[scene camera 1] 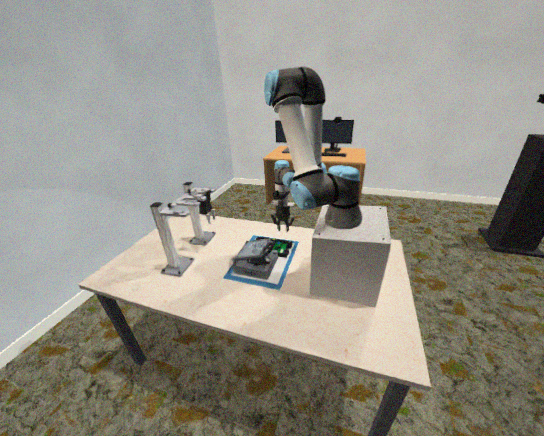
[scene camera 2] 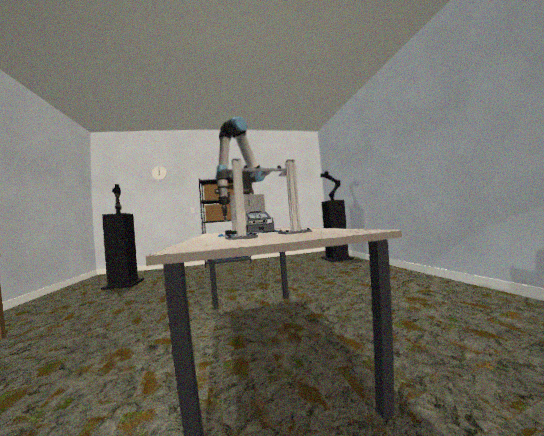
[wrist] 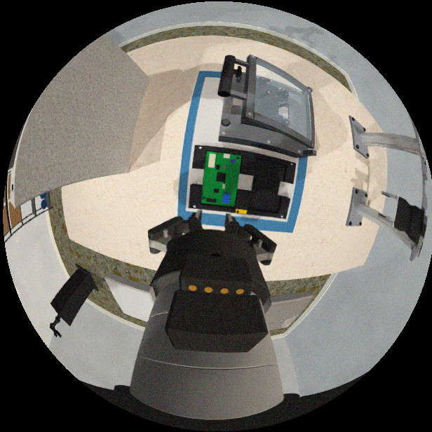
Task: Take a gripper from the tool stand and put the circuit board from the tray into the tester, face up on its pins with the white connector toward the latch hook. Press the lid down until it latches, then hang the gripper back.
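Where they show: arm's base, link origin: (scene camera 1: 343, 219) (scene camera 2: 245, 195).
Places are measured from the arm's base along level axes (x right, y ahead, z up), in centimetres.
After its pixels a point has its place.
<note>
The green circuit board (scene camera 1: 281, 247) {x 12.8, y 33.0, z -30.2 cm} (wrist: 218, 185) lies face up in the left part of the black tray (wrist: 287, 177), its white connector (wrist: 212, 160) at the upper left corner in the wrist view. The grey tester (scene camera 1: 254, 268) {x -12.8, y 38.2, z -26.2 cm} (scene camera 2: 261, 227) {x -5.1, y 51.2, z -28.7 cm} (wrist: 231, 131) stands beside the tray. Its clear-windowed lid (wrist: 285, 107) is tilted up, with a black handle bar (wrist: 226, 76) at one end. My gripper (scene camera 1: 283, 227) (scene camera 2: 225, 219) (wrist: 214, 218), the adaptive one, is open and empty, above the tray's near edge and apart from the board. The latch hook cannot be made out clearly.
The tool stand's two posts (scene camera 1: 167, 240) {x -19.8, y 82.1, z -13.8 cm} (scene camera 1: 196, 225) {x 7.5, y 86.0, z -21.1 cm} rise left of the mat. A second gripper (scene camera 1: 205, 204) (wrist: 410, 220) hangs at the rear holder; the front holder (scene camera 1: 175, 211) {x -16.9, y 74.6, z 2.2 cm} has no gripper. The blue-edged mat (scene camera 1: 230, 276) {x -16.1, y 50.6, z -32.0 cm} lies beside the big grey base block (scene camera 1: 345, 267) {x -14.7, y -3.7, z -13.4 cm}.
</note>
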